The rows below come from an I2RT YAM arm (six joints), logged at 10 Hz.
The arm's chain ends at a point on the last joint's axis. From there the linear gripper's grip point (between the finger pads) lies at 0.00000 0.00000 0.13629 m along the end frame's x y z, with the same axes.
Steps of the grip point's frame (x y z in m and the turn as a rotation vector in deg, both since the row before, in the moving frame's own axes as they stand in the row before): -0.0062 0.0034 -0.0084 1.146 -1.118 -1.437; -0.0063 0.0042 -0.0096 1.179 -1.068 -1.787; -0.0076 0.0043 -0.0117 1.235 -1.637 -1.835; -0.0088 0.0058 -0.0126 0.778 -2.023 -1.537; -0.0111 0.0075 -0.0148 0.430 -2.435 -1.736
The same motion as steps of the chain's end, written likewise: -0.0035 0.0061 -0.0083 1.146 -1.118 -1.437; -0.0037 0.0070 -0.0095 1.179 -1.068 -1.787; -0.0037 0.0072 -0.0116 1.235 -1.637 -1.835; -0.0040 0.0076 -0.0125 0.778 -2.023 -1.537; -0.0053 0.0084 -0.0147 0.430 -2.435 -1.736
